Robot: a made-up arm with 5 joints. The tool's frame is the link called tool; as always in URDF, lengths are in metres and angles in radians. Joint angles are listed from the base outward.
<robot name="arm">
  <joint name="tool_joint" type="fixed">
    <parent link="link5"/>
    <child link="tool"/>
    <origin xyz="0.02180 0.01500 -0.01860" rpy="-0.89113 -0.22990 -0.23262"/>
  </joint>
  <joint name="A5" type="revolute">
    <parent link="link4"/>
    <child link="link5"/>
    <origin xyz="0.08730 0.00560 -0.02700" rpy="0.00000 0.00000 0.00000"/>
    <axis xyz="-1 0 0"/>
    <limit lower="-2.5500" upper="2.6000"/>
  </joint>
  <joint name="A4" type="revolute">
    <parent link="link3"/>
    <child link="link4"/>
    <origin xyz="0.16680 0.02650 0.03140" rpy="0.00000 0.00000 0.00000"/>
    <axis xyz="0 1 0"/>
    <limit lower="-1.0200" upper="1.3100"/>
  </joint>
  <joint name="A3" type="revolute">
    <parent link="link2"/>
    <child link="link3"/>
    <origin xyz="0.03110 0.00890 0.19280" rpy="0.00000 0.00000 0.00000"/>
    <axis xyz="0 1 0"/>
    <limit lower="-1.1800" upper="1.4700"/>
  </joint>
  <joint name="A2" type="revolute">
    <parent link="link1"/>
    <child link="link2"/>
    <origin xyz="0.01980 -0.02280 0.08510" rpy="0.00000 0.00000 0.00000"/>
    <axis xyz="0 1 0"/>
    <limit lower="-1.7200" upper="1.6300"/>
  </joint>
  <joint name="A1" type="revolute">
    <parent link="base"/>
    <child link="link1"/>
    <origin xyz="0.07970 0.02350 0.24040" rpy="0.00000 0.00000 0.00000"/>
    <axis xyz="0 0 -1"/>
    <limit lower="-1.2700" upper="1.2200"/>
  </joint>
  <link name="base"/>
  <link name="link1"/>
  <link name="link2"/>
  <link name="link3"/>
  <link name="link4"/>
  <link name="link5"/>
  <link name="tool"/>
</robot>
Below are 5 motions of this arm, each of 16 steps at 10 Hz.
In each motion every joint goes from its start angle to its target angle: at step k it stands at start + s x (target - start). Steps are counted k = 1, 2, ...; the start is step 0. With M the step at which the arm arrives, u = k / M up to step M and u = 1 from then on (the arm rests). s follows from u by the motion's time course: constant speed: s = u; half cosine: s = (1 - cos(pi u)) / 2; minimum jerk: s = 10 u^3 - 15 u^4 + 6 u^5.
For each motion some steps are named. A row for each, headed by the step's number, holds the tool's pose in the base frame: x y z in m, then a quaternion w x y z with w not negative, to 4 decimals.
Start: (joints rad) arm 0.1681 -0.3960 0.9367 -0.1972 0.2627
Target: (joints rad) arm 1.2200 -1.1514 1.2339 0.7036 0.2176
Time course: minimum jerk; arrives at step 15
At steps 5, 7, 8, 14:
5: 0.2634 -0.0215 0.3721 0.7984 -0.5325 0.2146 -0.1814
7: 0.2189 -0.0427 0.3666 0.7756 -0.4866 0.3161 -0.2486
8: 0.1951 -0.0470 0.3620 0.7601 -0.4539 0.3680 -0.2842
14: 0.1304 -0.0307 0.3387 0.6911 -0.3031 0.5208 -0.3991

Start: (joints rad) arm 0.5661 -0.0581 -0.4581 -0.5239 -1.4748
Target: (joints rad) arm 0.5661 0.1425 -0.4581 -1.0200 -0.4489
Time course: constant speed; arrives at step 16
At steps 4, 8, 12, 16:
4: 0.3124 -0.0760 0.7109 0.8024 0.0658 -0.5174 -0.2900
8: 0.3244 -0.0822 0.7047 0.7641 -0.0454 -0.5413 -0.3480
12: 0.3352 -0.0895 0.6980 0.7087 -0.1504 -0.5564 -0.4068
16: 0.3445 -0.0976 0.6910 0.6381 -0.2470 -0.5616 -0.4653

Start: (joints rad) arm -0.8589 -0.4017 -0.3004 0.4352 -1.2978
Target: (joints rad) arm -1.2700 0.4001 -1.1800 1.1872 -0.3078
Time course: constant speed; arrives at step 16
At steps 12, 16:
12: 0.1543 0.3020 0.5863 0.8819 -0.2223 -0.0191 0.4152
16: 0.1334 0.3254 0.5505 0.8039 -0.3558 -0.0610 0.4728

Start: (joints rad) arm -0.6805 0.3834 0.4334 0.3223 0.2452
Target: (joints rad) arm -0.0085 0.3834 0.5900 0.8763 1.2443
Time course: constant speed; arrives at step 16
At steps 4, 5, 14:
4: 0.2711 0.1571 0.2690 0.5548 -0.6689 0.2267 0.4398
5: 0.2715 0.1447 0.2687 0.5356 -0.6730 0.2367 0.4519
14: 0.2527 0.0476 0.2768 0.3995 -0.6274 0.2899 0.6023

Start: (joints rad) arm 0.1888 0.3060 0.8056 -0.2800 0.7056
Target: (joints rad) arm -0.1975 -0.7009 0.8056 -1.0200 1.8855
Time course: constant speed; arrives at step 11
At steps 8, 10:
8: 0.3303 0.0464 0.4895 0.2926 -0.8850 -0.2527 -0.2595
10: 0.2874 0.0544 0.5470 0.1787 -0.8531 -0.2922 -0.3936

